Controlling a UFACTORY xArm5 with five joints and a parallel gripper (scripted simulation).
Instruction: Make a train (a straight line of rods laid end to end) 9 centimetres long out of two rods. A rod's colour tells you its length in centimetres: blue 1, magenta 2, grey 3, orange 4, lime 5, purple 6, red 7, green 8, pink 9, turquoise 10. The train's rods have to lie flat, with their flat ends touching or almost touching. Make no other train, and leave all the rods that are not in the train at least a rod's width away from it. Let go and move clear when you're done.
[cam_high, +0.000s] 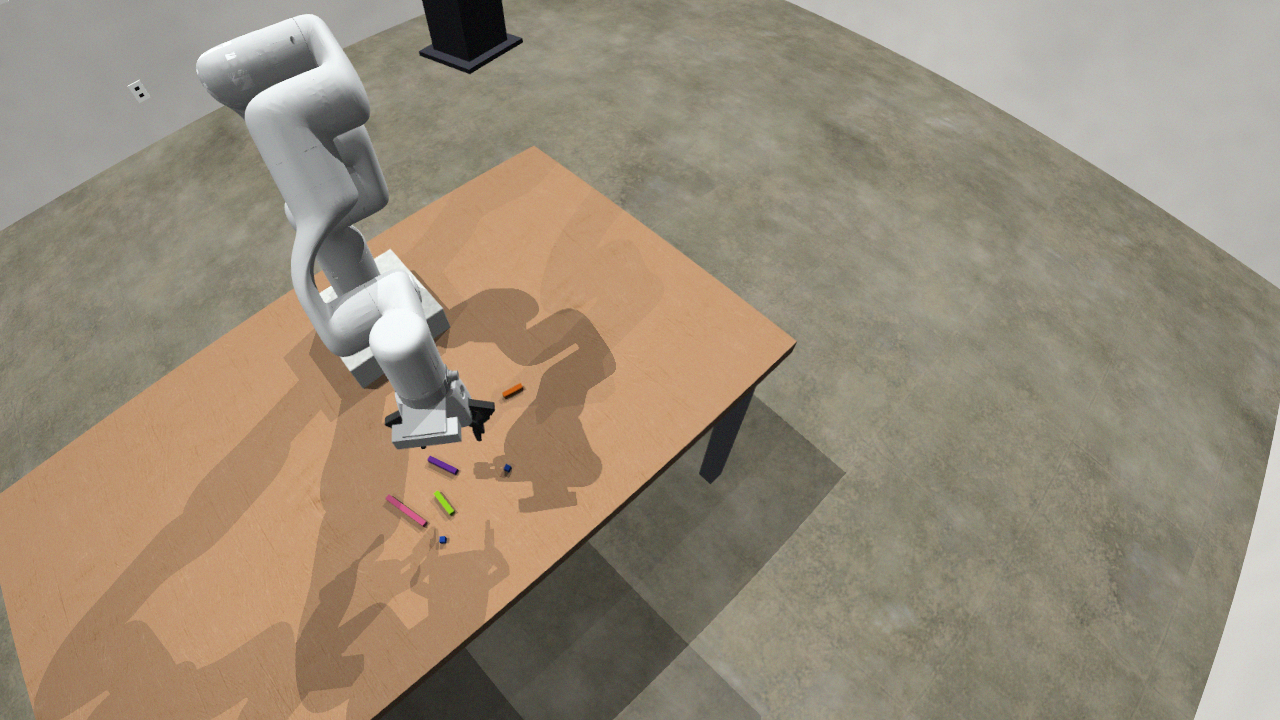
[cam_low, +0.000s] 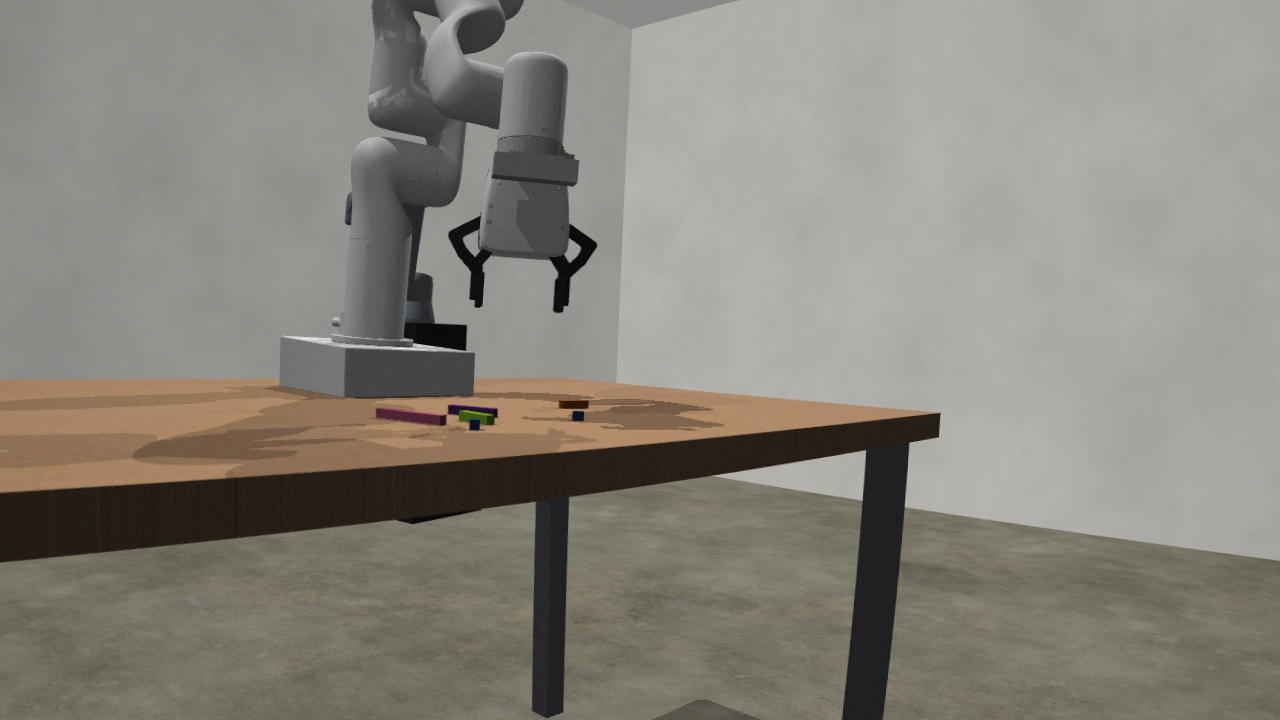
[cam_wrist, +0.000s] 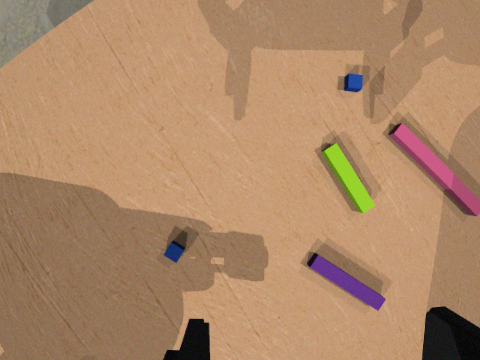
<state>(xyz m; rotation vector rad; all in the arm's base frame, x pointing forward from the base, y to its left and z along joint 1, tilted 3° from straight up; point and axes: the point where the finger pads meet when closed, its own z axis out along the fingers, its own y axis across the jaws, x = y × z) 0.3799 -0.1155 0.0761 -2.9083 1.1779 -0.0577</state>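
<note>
Right now my hand is 3 cm past the orange rod, 16 cm to the right of it and 13 cm above it. The rest, counted from my hand: pink rod: 3 cm behind, 13 cm to the right, 13 cm below; purple rod: 4 cm behind, 3 cm to the right, 13 cm below; lime rod: 1 cm ahead, 8 cm to the right, 13 cm below.
</note>
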